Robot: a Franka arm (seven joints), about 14 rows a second.
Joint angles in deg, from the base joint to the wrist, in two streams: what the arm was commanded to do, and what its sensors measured. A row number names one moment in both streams.
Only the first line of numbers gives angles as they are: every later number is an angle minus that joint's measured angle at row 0.
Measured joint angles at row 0:
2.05 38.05 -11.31 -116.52 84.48 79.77 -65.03
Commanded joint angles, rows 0 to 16:
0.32 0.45 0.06 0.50 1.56 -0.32 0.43
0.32 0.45 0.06 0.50 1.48 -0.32 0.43
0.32 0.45 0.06 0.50 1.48 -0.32 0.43
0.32 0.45 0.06 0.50 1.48 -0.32 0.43
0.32 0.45 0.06 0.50 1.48 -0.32 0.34
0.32 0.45 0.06 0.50 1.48 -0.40 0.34
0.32 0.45 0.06 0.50 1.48 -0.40 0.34
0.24 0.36 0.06 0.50 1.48 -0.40 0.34
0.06 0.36 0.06 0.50 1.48 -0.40 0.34
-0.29 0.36 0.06 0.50 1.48 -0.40 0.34
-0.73 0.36 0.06 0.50 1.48 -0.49 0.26
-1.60 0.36 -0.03 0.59 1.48 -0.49 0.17
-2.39 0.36 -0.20 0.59 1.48 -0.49 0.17
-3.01 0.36 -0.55 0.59 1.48 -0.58 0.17
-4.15 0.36 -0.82 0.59 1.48 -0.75 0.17
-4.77 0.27 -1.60 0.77 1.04 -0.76 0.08
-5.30 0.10 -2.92 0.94 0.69 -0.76 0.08
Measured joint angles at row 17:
-2.68 0.02 -0.84 -0.36 -0.23 -0.98 -0.01
